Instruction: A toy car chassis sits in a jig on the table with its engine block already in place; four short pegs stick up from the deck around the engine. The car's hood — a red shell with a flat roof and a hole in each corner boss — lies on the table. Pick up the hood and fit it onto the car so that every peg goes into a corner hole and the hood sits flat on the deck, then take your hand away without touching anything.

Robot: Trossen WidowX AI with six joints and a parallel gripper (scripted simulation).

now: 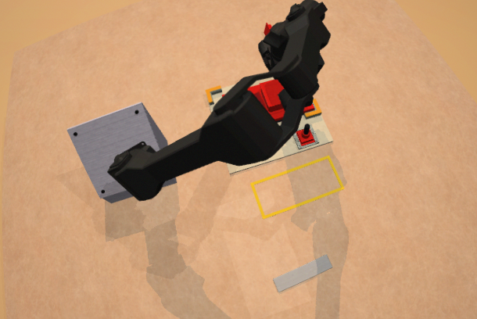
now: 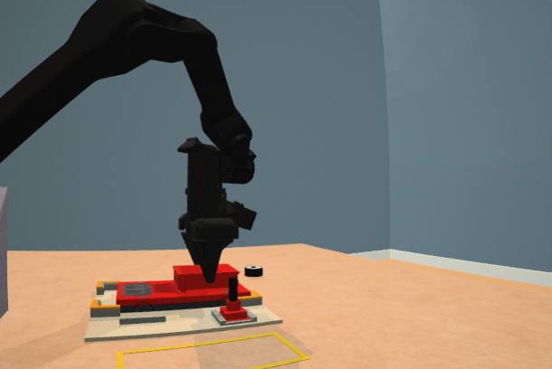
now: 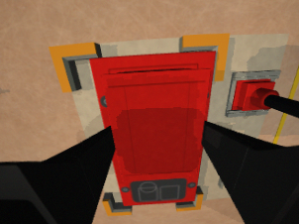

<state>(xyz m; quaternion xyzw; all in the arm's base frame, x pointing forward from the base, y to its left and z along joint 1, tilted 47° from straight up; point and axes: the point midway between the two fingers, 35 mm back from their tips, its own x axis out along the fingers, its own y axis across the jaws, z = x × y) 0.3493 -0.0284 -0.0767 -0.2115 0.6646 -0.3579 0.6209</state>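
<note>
The red hood lies 10 mm above my gripper tip. Round my gripper tip: beige jig plate (50 mm behind, 30 mm below, 10 mm to the right); then black wheel (170 mm ahead, 140 mm to the left, 30 mm below); then grey engine block (10 mm below).
</note>
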